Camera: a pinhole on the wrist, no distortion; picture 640 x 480 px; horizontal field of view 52.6 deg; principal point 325.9 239.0 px. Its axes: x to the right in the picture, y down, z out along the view. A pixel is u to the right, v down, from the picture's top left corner.
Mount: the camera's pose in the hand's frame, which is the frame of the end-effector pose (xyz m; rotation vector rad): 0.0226 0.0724 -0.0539 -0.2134 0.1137 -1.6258
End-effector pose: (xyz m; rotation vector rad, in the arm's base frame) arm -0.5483 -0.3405 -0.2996 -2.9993 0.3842 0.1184
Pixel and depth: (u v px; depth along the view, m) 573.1 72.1 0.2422
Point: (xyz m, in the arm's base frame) -0.5541 -0.3153 -0.4998
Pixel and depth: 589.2 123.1 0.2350
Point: -0.5345 -0.3164 -0.4901
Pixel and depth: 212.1 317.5 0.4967
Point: -0.4387 -0.5118 -0.7451
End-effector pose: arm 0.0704 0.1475 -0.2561 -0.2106 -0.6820 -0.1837
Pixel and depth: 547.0 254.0 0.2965
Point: -0.0133 0.1880 -0.0174
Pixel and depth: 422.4 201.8 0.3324
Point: -0.0340 0.2520 -0.0066
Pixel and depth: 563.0 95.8 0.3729
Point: -0.1325 0.1954 0.0108
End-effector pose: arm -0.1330 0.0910 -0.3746 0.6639 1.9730 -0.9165
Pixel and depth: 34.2 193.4 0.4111
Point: 0.1852 -0.0042 -0.6800
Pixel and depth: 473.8 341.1 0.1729
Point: -0.0929 0.0348 -0.5024
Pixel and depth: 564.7 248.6 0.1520
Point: -0.0961 0.0334 -0.4661
